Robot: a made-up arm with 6 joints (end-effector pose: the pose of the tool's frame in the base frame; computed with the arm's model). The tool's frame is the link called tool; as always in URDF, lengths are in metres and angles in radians.
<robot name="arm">
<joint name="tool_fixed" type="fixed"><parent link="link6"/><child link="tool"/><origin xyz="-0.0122 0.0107 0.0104" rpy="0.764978 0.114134 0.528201"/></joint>
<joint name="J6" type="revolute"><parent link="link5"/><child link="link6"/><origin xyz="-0.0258 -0.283 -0.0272" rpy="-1.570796 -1.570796 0"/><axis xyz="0 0 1"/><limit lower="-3.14" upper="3.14" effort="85" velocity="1.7"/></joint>
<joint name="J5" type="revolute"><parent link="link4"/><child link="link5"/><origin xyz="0.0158 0.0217 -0.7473" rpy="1.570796 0 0"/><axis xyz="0 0 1"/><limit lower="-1.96" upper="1.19" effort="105" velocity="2.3"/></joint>
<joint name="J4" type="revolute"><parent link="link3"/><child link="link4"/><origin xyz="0.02 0.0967 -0.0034" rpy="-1.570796 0 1.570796"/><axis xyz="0 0 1"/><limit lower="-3.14" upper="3.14" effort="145" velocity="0.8"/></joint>
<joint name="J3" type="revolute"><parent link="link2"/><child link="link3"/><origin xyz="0.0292 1.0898 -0.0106" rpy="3.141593 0 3.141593"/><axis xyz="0 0 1"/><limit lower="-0.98" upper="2.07" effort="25" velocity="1.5"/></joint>
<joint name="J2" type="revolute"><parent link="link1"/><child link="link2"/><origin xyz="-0.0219 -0.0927 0.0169" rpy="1.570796 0 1.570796"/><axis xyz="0 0 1"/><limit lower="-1.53" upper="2.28" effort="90" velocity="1.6"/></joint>
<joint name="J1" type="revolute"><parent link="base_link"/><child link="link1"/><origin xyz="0.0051 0.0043 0.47" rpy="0 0 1.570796"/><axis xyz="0 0 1"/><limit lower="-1.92" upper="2.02" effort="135" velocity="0.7"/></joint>
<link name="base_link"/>
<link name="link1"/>
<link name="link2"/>
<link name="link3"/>
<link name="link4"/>
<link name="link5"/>
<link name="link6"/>
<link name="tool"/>
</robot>
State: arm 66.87 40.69 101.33 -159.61 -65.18 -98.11
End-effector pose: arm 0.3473 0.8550 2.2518 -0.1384 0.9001 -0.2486 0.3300
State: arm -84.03 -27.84 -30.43 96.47 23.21 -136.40
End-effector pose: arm 0.1325 -0.5726 1.4434 0.3106 -0.8480 -0.4278 0.0375
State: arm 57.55 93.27 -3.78 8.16 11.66 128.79
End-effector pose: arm 0.6138 1.0068 -0.5956 0.1025 0.3260 0.8614 0.3757
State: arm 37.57 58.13 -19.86 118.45 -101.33 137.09
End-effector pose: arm 1.2053 0.5927 0.4648 0.6293 -0.7260 -0.2774 0.0003
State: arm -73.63 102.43 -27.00 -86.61 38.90 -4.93
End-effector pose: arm -0.0007 -0.6901 -0.5887 0.4432 0.3113 0.8368 0.0800
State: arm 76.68 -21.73 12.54 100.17 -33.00 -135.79
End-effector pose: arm 0.2834 0.3724 2.1173 0.9504 -0.2548 -0.1776 0.0150
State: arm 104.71 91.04 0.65 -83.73 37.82 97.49
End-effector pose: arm -0.1688 1.3511 -0.5116 0.2426 -0.0804 0.5296 0.8088
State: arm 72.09 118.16 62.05 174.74 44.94 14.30
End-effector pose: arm 0.5445 1.4316 -0.8674 0.0563 -0.4170 -0.8868 0.1910
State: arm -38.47 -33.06 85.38 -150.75 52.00 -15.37
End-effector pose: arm -0.8285 0.4259 2.2483 -0.7902 -0.1237 -0.0396 0.5989
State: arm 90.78 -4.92 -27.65 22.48 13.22 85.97
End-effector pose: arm -0.0509 0.9775 1.2715 0.3084 -0.2499 0.9013 0.1733
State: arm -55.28 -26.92 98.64 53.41 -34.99 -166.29
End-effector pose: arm -0.6631 0.7171 2.2538 -0.7358 0.3198 -0.4006 0.4425
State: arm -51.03 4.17 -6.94 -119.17 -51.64 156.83
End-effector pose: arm 0.7955 -0.7419 1.6391 0.3384 -0.7464 0.1562 0.5513
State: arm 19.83 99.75 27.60 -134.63 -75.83 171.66
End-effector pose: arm 1.5672 0.7031 -0.3340 0.8282 -0.2594 0.1951 0.4568
